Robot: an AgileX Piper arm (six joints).
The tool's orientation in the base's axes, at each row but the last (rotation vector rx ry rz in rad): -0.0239 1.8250 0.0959; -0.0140 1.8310 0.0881; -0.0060 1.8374 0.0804; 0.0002 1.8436 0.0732
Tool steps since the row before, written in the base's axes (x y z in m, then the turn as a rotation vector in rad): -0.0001 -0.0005 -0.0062 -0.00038 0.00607 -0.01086; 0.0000 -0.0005 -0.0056 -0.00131 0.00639 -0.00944; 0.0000 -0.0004 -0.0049 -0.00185 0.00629 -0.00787; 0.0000 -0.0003 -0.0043 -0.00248 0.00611 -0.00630
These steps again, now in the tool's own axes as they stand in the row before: 0.0060 -0.0008 0.0014 0.01080 0.00550 0.00283; 0.0054 -0.0008 0.0014 0.00969 0.00594 0.00159; 0.0047 -0.0007 0.0013 0.00831 0.00595 0.00065; 0.0041 -0.0005 0.0011 0.00697 0.00587 -0.00038
